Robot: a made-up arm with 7 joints.
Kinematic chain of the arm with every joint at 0, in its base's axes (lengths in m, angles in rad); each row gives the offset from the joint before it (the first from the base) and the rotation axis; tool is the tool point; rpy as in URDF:
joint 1: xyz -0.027 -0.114 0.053 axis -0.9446 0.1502 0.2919
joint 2: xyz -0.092 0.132 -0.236 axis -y
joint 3: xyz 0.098 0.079 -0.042 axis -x
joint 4: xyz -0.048 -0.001 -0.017 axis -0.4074 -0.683 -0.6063
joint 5: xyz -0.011 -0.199 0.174 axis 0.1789 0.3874 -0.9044
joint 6: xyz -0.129 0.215 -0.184 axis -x
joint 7: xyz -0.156 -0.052 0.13 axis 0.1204 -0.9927 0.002
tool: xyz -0.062 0.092 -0.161 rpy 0 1.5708 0
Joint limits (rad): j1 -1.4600..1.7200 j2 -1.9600..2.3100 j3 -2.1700..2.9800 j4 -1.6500..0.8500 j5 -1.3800..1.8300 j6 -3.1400..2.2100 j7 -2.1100..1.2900
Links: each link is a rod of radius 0.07 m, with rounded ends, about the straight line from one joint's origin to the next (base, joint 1, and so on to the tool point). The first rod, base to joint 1, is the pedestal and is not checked.
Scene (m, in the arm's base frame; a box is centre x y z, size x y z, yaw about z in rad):
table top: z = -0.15
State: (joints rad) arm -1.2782 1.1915 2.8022 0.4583 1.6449 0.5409 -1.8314
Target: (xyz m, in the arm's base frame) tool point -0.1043 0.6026 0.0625
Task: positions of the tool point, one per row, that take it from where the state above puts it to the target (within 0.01 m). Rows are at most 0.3 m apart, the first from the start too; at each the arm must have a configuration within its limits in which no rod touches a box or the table.
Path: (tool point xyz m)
1: 0.5349 0.0596 0.1111
2: 0.5062 0.3115 0.1641
3: 0.3520 0.4981 0.3123
4: 0.1498 0.6173 0.1448
5: -0.1043 0.6026 0.0625

